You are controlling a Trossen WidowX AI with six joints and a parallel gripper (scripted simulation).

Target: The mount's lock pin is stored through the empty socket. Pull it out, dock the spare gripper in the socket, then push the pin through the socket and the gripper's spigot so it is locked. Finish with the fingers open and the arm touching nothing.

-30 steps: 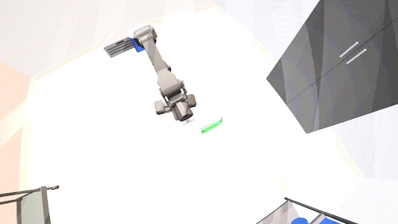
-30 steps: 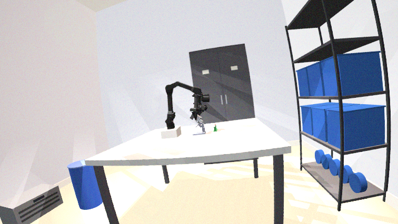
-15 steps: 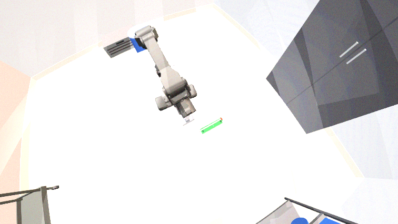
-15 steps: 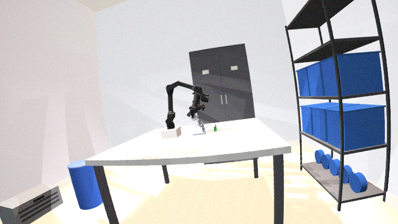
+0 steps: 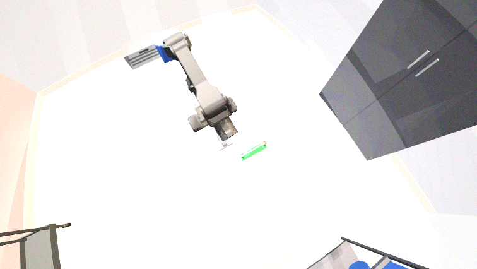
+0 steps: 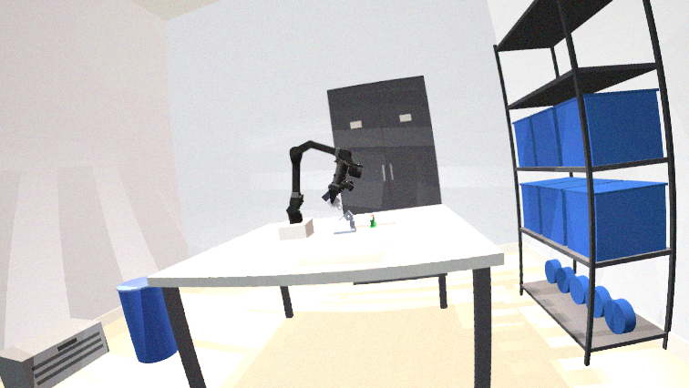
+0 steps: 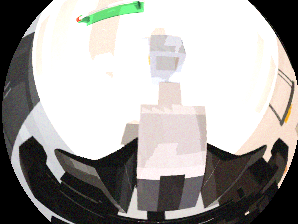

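The translucent green bar is 19 cm ahead of my gripper tip, 10 cm to the left of it and 13 cm below it. From my gripper tip the other things lie so: spare gripper (1 cm ahead, 1 cm above); mount (6 cm ahead, 11 cm below).
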